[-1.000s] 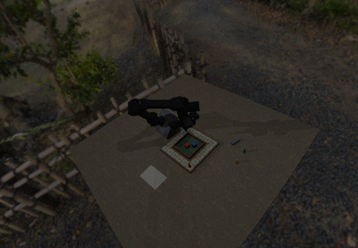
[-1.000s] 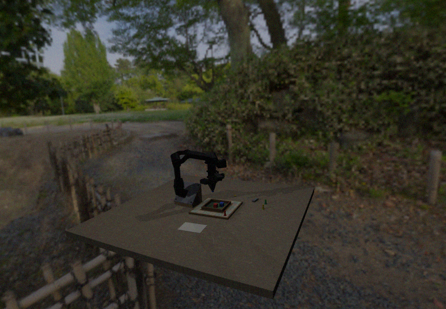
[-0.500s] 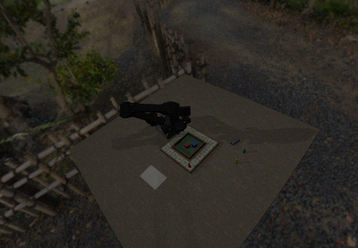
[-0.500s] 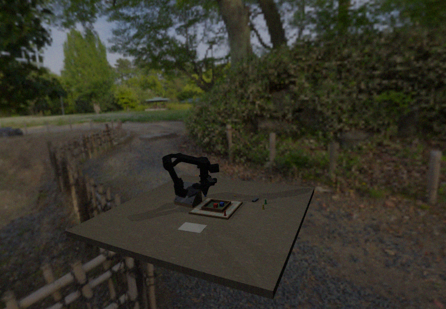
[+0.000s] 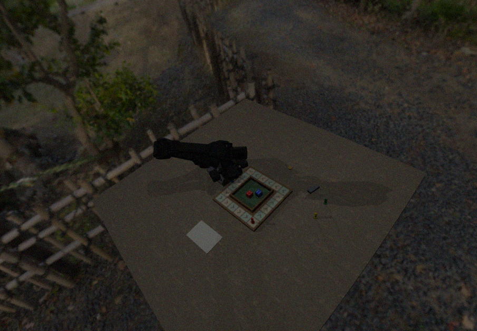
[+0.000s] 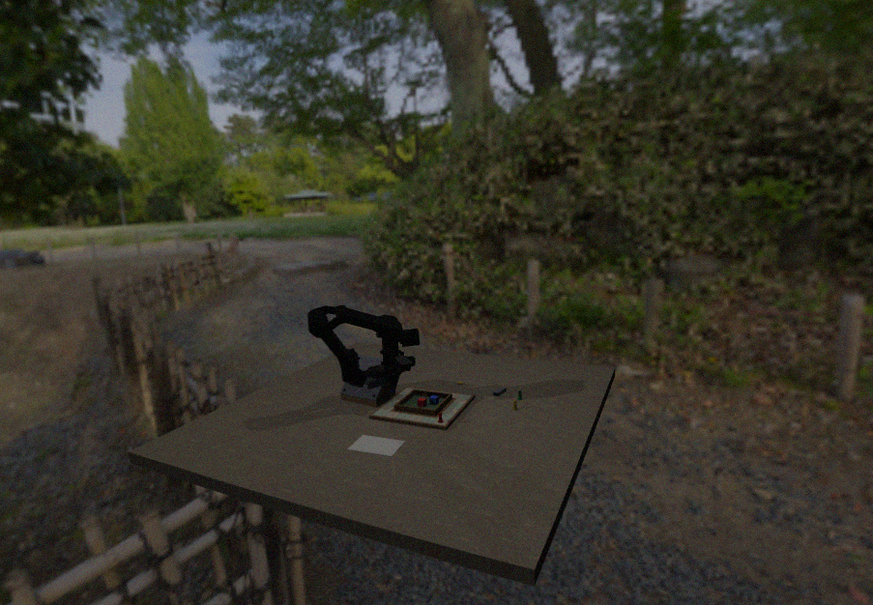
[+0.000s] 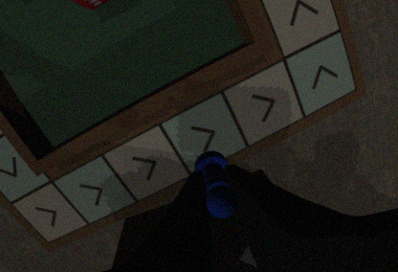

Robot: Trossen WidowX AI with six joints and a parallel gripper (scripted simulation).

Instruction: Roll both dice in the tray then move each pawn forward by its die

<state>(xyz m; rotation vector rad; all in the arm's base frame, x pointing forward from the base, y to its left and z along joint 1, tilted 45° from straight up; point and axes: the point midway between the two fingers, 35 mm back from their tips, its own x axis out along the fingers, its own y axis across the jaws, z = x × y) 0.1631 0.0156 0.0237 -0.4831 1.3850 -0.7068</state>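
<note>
Now: gripper tip 11 cm short of the green tray, 4 cm to the right of it and 6 cm above it. The rest, counted from my gripper tip: white sheet: 13 cm ahead, 27 cm to the right, 6 cm below; then blue pawn: 1 cm above; then red pawn: 23 cm ahead, 6 cm to the right, 4 cm below.
</note>
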